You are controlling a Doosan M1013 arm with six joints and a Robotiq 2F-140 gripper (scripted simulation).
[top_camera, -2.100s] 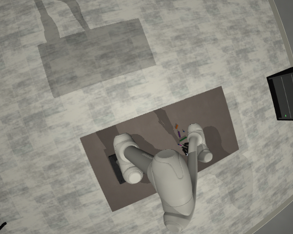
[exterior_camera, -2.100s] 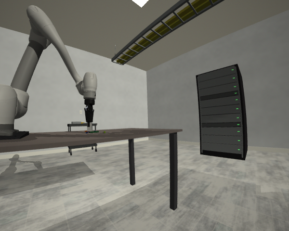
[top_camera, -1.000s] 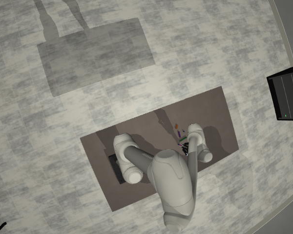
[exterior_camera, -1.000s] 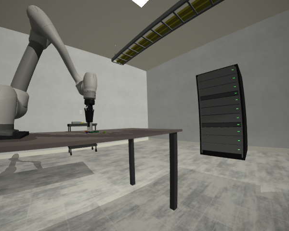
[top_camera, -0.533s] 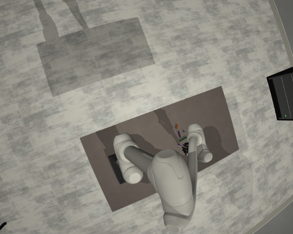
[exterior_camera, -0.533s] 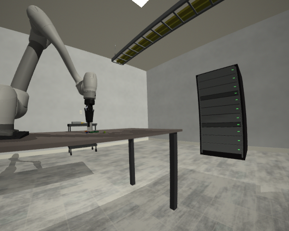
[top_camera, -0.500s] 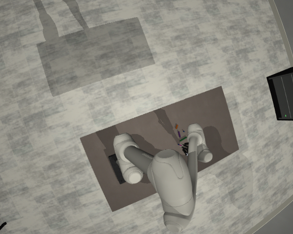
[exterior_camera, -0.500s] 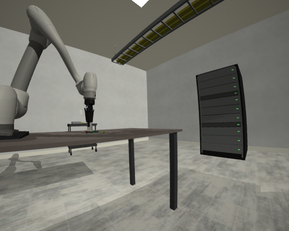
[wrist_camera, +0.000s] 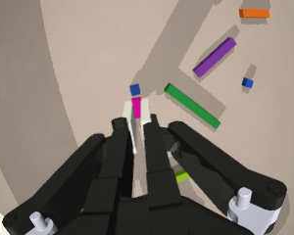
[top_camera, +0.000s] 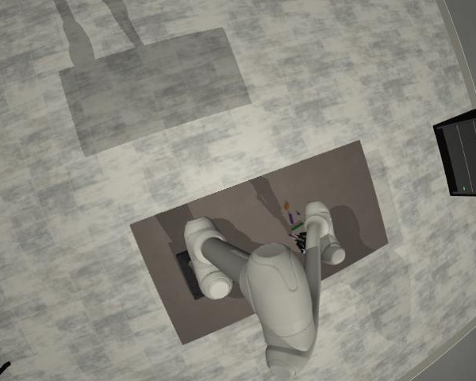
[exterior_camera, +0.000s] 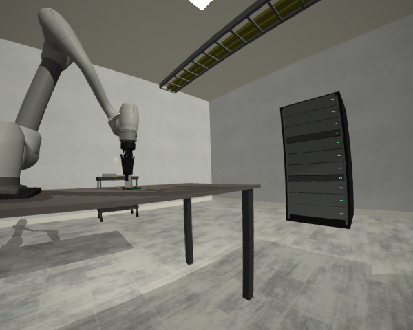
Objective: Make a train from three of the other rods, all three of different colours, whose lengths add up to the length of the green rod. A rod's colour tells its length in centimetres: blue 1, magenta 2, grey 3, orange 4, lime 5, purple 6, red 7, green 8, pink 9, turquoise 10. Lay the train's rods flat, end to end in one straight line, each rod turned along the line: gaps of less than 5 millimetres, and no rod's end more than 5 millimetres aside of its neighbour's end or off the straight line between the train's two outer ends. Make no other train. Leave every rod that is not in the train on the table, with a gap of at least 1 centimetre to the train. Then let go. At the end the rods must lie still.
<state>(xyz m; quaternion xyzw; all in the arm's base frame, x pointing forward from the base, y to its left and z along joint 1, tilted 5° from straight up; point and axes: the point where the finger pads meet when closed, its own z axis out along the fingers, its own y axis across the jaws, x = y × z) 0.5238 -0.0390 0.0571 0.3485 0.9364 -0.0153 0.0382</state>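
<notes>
My hand is 3 cm above the magenta rod. From my hand the other things lie so: lime rod 10 cm ahead, 5 cm to the right, 4 cm below; then purple rod 3 cm ahead, 10 cm to the left, 4 cm below; then green rod 5 cm ahead, 4 cm to the left, 4 cm below.
</notes>
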